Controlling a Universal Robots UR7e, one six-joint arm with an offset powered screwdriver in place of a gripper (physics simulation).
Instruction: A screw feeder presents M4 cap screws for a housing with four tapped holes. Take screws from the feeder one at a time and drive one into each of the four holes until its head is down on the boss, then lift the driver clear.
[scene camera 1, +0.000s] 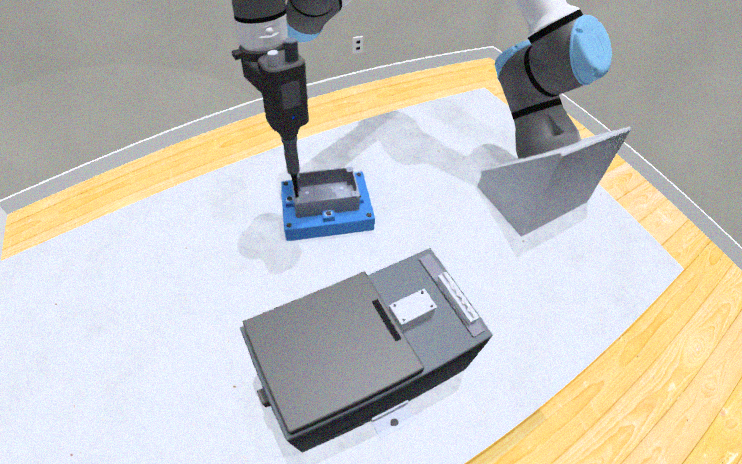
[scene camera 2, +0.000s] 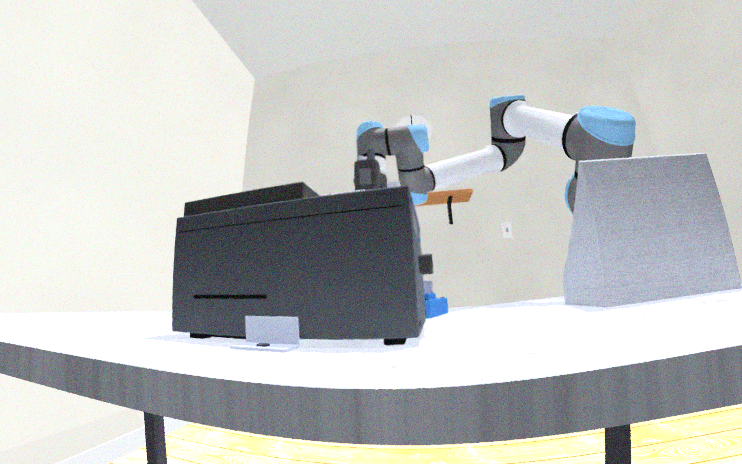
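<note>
My powered screwdriver, the gripper, points down with its thin bit at the front left corner of the grey open-topped housing in scene camera 1. The bit hides that corner; whether a screw is under it, or its head is down, cannot be told. The housing sits in a blue fixture. The screws at the other corners are too small to tell. The dark screw feeder stands nearer the camera. In scene camera 2 the feeder hides the bit and most of the housing.
A white block and a pale slotted strip are on the feeder's top. A large grey slanted panel stands on the right, in front of the arm's base. A small pale bracket is at the feeder's near side.
</note>
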